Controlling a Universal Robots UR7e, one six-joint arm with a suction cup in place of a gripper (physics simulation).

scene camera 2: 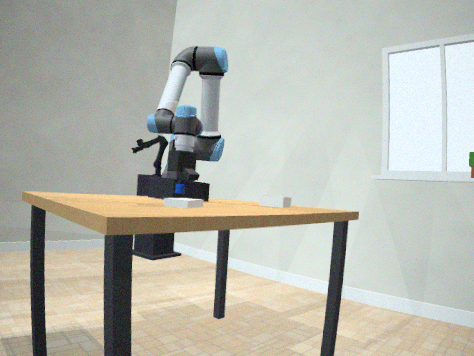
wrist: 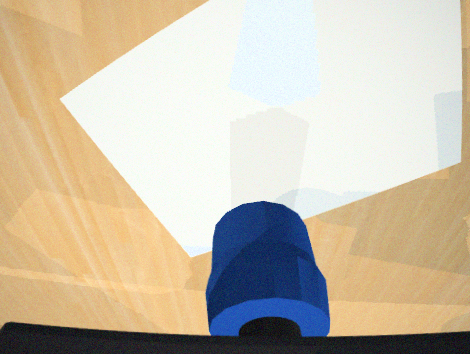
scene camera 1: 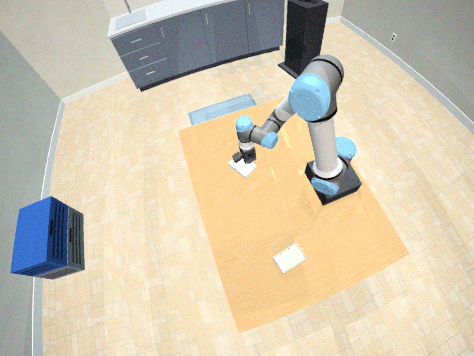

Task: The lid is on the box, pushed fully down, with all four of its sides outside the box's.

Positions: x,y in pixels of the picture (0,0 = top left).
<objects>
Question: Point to my suction cup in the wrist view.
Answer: At 263,265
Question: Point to a white lid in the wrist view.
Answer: At 313,112
</objects>
